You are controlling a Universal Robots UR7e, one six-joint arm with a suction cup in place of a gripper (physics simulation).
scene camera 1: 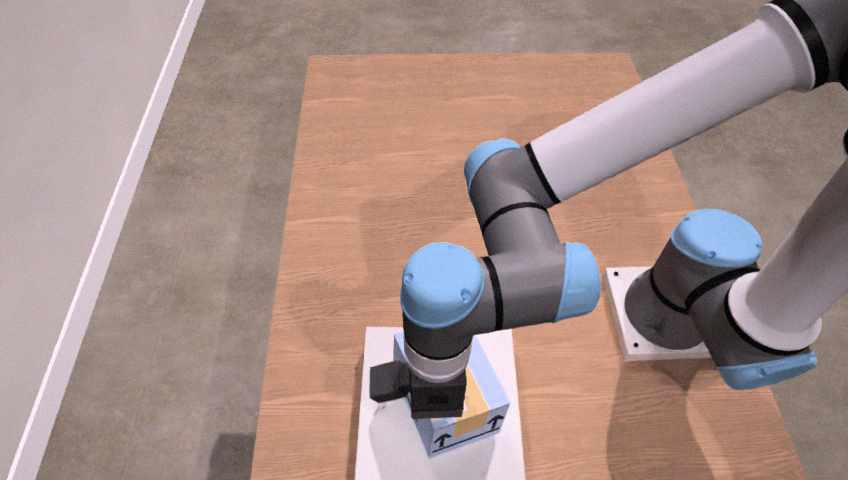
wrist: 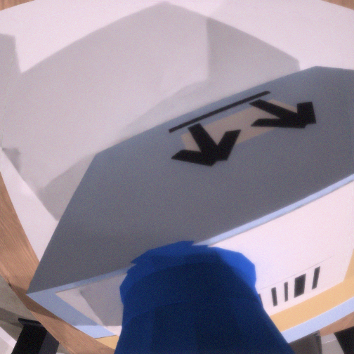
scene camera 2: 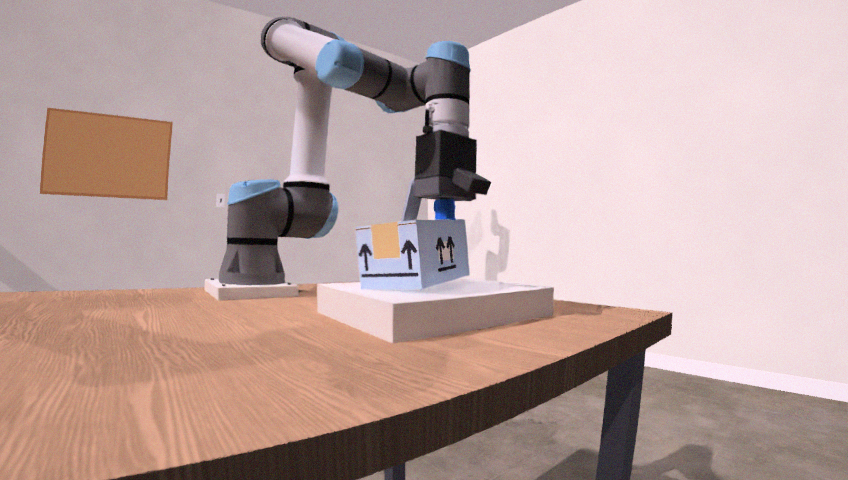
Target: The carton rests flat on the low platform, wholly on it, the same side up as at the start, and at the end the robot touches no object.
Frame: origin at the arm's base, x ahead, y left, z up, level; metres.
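Seen in the pictures: hand, its tool point: [scene camera 2: 444, 227]; arm's base, origin of its link: [scene camera 1: 667, 310] [scene camera 2: 252, 282].
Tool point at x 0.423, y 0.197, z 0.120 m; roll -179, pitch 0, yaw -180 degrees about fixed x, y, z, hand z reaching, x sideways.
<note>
Offsets run from my tool point to a thing's top centre. Level surfaces: height alone.
The light-blue carton {dx -0.022, dy -0.041, dz +0.016 m} [scene camera 1: 490, 386] [scene camera 2: 428, 255] [wrist: 150, 200] hangs from my suction gripper [scene camera 1: 437, 397] [scene camera 2: 445, 209] [wrist: 187, 285], whose blue cup is on its top face. The carton is over the low white platform {dx -0.011, dy -0.005, dz -0.097 m} [scene camera 1: 386, 457] [scene camera 2: 476, 315] [wrist: 65, 30], within its outline in scene camera 1, and turned relative to it. Its arrows point up. It is slightly tilted: in scene camera 2 its lower edge on the right side rises away from the platform. The low edge is very close to the platform top; whether it touches cannot be told. The cup is hidden in scene camera 1.
The platform stands on the wooden table {dz -0.145 m} [scene camera 1: 357, 118] [scene camera 2: 148, 368], close to the table edge in scene camera 2. The robot's base [scene camera 1: 660, 321] [scene camera 2: 252, 261] is bolted to a white plate beside it. A thin grey post [scene camera 2: 411, 202] shows partly behind the carton.
</note>
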